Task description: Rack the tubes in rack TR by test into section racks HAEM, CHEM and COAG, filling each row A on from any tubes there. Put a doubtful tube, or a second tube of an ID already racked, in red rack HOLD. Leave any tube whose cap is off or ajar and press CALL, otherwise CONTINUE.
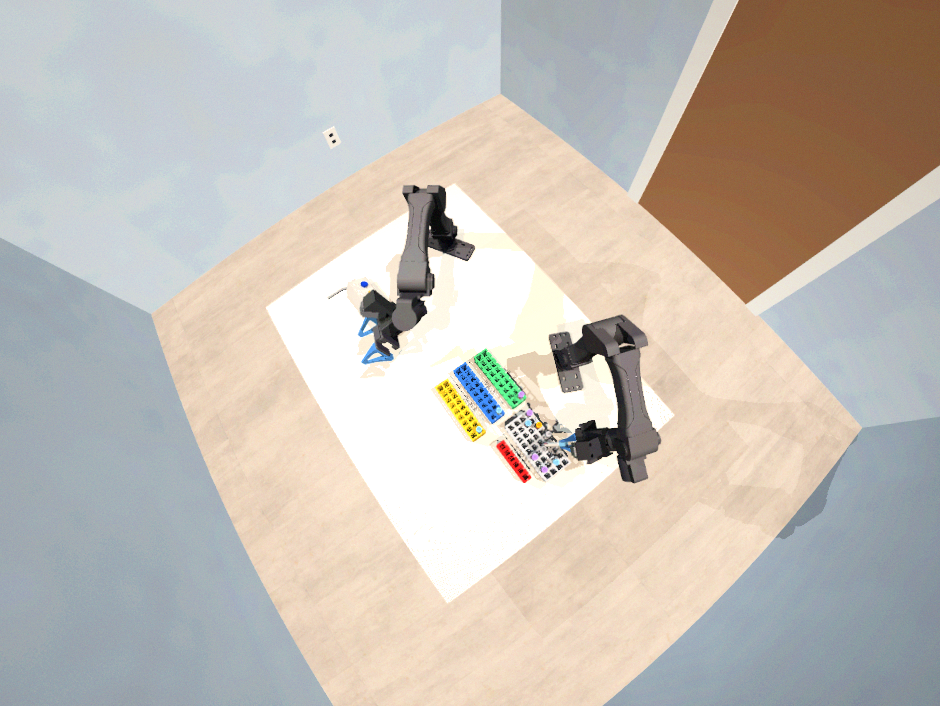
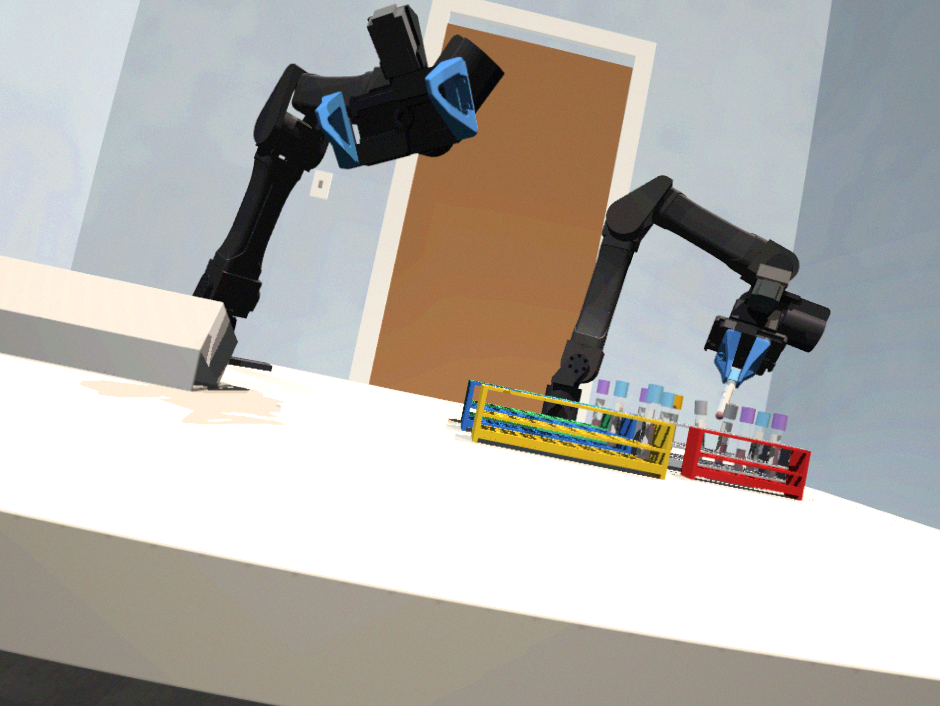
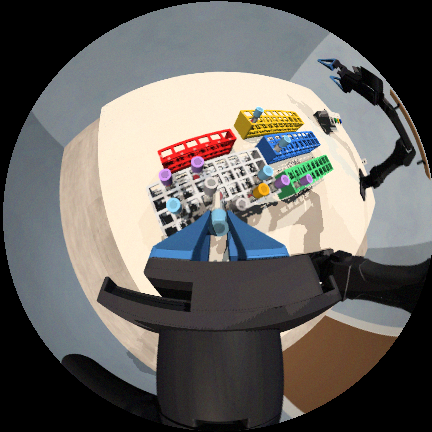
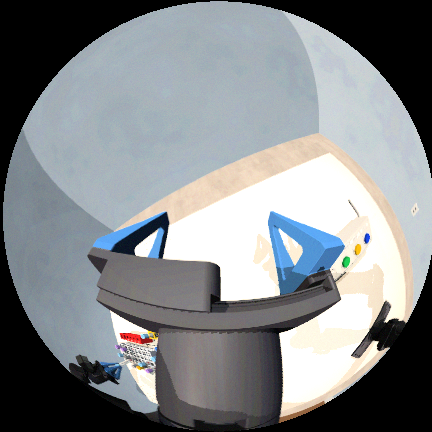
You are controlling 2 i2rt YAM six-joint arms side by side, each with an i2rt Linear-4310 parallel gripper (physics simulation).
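Pixels of known places: left gripper, fingertip midpoint: (image 1: 560,443) (image 2: 731,383) (image 3: 218,216) (image 4: 119,364); right gripper, fingertip midpoint: (image 1: 360,349) (image 2: 371,103) (image 3: 323,68) (image 4: 217,216); left arm's base at its link origin: (image 1: 565,361); right arm's base at its link origin: (image 1: 447,245) (image 3: 361,183).
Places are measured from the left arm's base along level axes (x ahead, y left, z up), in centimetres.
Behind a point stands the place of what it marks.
My left gripper (image 1: 560,443) {x 10.0, y 25.6, z 12.6 cm} (image 2: 734,376) {x 10.0, y 25.6, z 12.6 cm} (image 3: 218,216) {x 10.0, y 25.6, z 12.6 cm} is shut on a light-blue-capped tube (image 2: 727,396) {x 12.2, y 25.4, z 10.6 cm} (image 3: 220,218) {x 9.6, y 25.8, z 14.7 cm}, held tilted above white rack TR (image 3: 235,175) {x 17.3, y 21.8, z 5.7 cm}. TR holds purple-capped tubes (image 3: 165,176) {x 14.9, y 31.4, z 9.4 cm} (image 3: 197,164) {x 16.7, y 27.7, z 9.4 cm} (image 3: 282,181) {x 15.7, y 15.8, z 9.4 cm}, light-blue-capped ones (image 3: 173,205) {x 11.4, y 30.1, z 9.4 cm} (image 3: 265,173) {x 16.5, y 18.6, z 9.3 cm}, grey-capped ones (image 3: 211,186) {x 13.8, y 25.9, z 9.7 cm} (image 3: 240,204) {x 11.9, y 22.4, z 9.4 cm} and an orange-capped one (image 3: 261,190) {x 14.0, y 19.5, z 9.4 cm}. Yellow (image 1: 459,410) {x 36.3, y 10.0, z 3.0 cm} (image 3: 245,127) {x 30.3, y 18.4, z 3.5 cm} and blue (image 3: 267,149) {x 24.7, y 14.4, z 4.3 cm} racks each hold a light-blue-capped tube; the green rack (image 1: 499,378) {x 22.4, y 2.3, z 3.0 cm} holds a purple-capped one (image 3: 306,179) {x 17.1, y 10.2, z 9.2 cm}. Red rack HOLD (image 1: 512,461) {x 23.2, y 27.8, z 3.0 cm} (image 2: 748,483) {x 24.1, y 28.5, z 0.8 cm} shows no tube. My right gripper (image 1: 361,348) {x 57.9, y -5.9, z 26.4 cm} (image 4: 217,216) {x 57.9, y -5.9, z 26.4 cm} is open and empty. Tube labels are unreadable.
A pale button box (image 4: 356,240) {x 61.6, y -33.0, z 7.2 cm} with green (image 4: 346,262) {x 56.8, y -29.0, z 6.9 cm}, yellow (image 4: 358,249) {x 59.4, y -33.5, z 6.9 cm} and blue (image 4: 367,238) {x 61.8, y -37.8, z 6.9 cm} buttons lies beside the right gripper. The yellow, blue and green racks stand side by side near TR. HOLD stands close along TR's side.
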